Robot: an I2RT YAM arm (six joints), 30 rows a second.
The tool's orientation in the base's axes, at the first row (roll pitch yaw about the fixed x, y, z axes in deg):
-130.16, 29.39, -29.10
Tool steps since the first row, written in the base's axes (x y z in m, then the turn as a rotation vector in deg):
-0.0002, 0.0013, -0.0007, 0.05, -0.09, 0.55
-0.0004, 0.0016, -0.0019, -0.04, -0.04, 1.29
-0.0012, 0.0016, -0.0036, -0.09, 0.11, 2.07
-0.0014, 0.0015, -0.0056, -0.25, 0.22, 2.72
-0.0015, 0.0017, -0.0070, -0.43, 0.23, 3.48
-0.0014, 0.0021, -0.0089, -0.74, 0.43, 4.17
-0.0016, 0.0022, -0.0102, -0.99, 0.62, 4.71
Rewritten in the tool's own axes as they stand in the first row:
-0.0004, 0.0001, 0.0014, -0.19, -0.36, -0.38
-0.0001, 0.0009, 0.0023, -0.65, -0.82, -0.76
0.0002, 0.0026, 0.0032, -1.13, -1.36, -1.08
0.0010, 0.0041, 0.0042, -1.62, -1.73, -1.37
0.0016, 0.0050, 0.0052, -2.13, -2.13, -1.81
0.0024, 0.0060, 0.0066, -2.79, -2.47, -2.06
0.0029, 0.0070, 0.0074, -3.33, -2.74, -2.23

